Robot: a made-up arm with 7 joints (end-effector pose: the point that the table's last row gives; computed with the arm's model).
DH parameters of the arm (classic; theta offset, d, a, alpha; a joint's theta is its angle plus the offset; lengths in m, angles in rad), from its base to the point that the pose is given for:
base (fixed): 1.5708 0.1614 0 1.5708
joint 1: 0 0.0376 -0.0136 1.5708
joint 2: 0 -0.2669 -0.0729 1.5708
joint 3: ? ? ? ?
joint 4: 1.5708 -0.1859 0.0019 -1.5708
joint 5: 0 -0.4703 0.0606 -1.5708
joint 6: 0 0.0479 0.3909 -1.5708
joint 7: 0.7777 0 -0.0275 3.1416
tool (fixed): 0.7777 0.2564 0 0
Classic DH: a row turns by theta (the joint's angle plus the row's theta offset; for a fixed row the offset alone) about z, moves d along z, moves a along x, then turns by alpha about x.
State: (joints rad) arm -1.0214 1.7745 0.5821 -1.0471 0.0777 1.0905 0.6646
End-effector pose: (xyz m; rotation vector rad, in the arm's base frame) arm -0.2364 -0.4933 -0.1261 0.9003 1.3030 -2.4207
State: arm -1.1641 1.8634 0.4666 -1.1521 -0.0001 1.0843 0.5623
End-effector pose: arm -0.1365 -0.4719 -0.1006 1.1144 1.0395 -2.2539
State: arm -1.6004 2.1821 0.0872 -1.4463 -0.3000 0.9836 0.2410
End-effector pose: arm 0.1112 -0.3636 0.0529 1.3315 0.2751 -1.6312
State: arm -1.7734 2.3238 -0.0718 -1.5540 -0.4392 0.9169 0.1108
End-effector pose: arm 0.1630 -0.2917 0.1073 1.2751 0.0303 -1.3754
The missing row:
joint 3: 1.5708 -0.4256 0.0598 -1.5708
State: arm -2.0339 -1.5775 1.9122 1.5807 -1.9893 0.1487 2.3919
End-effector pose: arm 0.2124 0.2490 -0.7381 -0.5848 -0.2504 -0.8741
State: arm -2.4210 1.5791 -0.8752 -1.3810 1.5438 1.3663 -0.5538
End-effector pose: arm 0.4613 0.1515 -0.5052 -0.9941 1.7813 0.3913
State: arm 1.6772 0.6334 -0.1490 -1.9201 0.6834 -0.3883 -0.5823
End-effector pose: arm 0.4729 -0.1278 0.2760 -2.8342 -0.2793 -1.0720
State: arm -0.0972 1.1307 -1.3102 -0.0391 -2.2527 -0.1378 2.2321
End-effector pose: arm 0.1895 -0.1422 0.2069 0.1553 -1.1735 0.7231
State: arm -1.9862 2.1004 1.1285 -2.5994 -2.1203 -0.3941 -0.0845
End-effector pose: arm -0.2445 0.5166 0.3564 -0.7347 -1.5078 1.9117
